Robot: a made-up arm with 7 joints. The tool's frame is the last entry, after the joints.
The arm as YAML. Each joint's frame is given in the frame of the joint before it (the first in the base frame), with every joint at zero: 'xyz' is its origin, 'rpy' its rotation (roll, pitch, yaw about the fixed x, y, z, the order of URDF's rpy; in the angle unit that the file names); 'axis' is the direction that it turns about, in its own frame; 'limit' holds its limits. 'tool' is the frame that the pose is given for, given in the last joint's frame.
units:
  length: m
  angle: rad
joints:
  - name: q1
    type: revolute
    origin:
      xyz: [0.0, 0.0, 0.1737]
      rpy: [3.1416, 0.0, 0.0]
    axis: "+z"
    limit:
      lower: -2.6
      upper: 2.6
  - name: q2
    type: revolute
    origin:
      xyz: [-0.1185, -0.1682, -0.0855]
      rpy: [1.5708, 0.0, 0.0]
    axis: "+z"
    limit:
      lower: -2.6
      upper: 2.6
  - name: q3
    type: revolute
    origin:
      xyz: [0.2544, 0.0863, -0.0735]
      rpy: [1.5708, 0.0, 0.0]
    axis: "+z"
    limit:
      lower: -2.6
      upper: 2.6
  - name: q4
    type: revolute
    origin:
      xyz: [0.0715, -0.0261, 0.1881]
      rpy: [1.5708, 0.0, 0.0]
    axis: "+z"
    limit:
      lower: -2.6
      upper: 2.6
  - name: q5
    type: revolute
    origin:
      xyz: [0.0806, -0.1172, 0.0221]
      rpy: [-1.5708, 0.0, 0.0]
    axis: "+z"
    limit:
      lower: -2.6
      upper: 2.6
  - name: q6
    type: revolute
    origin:
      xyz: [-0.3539, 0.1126, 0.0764]
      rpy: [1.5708, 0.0, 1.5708]
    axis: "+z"
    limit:
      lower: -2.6
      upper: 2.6
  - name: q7
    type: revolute
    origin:
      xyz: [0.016, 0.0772, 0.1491]
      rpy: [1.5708, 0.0, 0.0]
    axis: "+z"
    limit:
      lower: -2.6
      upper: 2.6
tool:
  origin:
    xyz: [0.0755, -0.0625, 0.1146]
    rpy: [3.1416, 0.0, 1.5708]
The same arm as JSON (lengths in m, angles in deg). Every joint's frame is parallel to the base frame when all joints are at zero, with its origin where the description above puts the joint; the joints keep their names.
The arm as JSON. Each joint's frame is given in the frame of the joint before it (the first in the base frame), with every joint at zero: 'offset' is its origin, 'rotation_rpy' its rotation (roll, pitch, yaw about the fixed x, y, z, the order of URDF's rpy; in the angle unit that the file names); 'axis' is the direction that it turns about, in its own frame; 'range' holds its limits. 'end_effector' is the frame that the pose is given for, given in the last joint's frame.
{"length_unit": "m", "angle_unit": "deg", "chain": [{"id": "q1", "offset": [0.0, 0.0, 0.1737], "rotation_rpy": [0.0, 0.0, 0.0], "axis": "-z", "range": [-148.97, 148.97]}, {"id": "q2", "offset": [-0.1185, 0.1682, 0.0855], "rotation_rpy": [0.0, 0.0, 0.0], "axis": "+y", "range": [-148.97, 148.97]}, {"id": "q3", "offset": [0.2544, -0.0735, -0.0863], "rotation_rpy": [0.0, 0.0, 0.0], "axis": "+z", "range": [-148.97, 148.97]}, {"id": "q4", "offset": [0.0715, -0.0261, 0.1881], "rotation_rpy": [0.0, 0.0, 0.0], "axis": "-y", "range": [-148.97, 148.97]}, {"id": "q5", "offset": [0.0806, -0.0221, -0.1172], "rotation_rpy": [0.0, 0.0, 0.0], "axis": "+z", "range": [-148.97, 148.97]}, {"id": "q6", "offset": [-0.3539, 0.1126, 0.0764], "rotation_rpy": [0.0, 0.0, 0.0], "axis": "+x", "range": [-148.97, 148.97]}, {"id": "q7", "offset": [0.1491, 0.016, 0.0772], "rotation_rpy": [0.0, 0.0, 0.0], "axis": "-z", "range": [-148.97, 148.97]}], "end_effector": {"offset": [-0.0625, 0.0755, -0.1146], "rotation_rpy": [0.0, 0.0, 0.0]}}
